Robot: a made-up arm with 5 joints.
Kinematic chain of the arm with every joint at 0, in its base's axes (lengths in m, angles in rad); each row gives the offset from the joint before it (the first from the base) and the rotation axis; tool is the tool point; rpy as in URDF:
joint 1: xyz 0.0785 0 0.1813 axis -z
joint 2: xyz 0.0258 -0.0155 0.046 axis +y
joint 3: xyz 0.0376 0 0.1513 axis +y
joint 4: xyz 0.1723 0 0.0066 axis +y
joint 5: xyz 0.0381 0.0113 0 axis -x
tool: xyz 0 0 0 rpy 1.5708 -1.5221 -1.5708
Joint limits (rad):
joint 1: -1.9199..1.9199
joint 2: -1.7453..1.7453
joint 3: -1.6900..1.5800
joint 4: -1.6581..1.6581
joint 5: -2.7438..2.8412
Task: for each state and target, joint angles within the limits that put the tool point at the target. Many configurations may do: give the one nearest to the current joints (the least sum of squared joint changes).
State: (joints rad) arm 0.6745 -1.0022 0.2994 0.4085 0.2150
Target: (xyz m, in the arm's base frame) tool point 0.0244 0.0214 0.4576
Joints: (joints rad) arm 0.4489 -1.5864 0.3002 0.4667 0.2150
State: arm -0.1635 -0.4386 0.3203 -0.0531 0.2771
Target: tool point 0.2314 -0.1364 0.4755
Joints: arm 0.7079 -0.3071 -0.0961 -0.1170 0.2771
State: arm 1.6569 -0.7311 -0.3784 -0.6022 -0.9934
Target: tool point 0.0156 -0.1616 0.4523
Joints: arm 1.9178 -0.5346 0.2869 -0.5401 -0.9934
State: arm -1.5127 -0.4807 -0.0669 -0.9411 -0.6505
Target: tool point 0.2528 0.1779 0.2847
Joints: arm -0.8125 0.0486 0.6036 -0.8486 -0.6505
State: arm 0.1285 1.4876 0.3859 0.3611 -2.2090
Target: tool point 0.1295 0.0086 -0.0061
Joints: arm -0.2484 1.7327 0.4071 0.3472 -2.2090
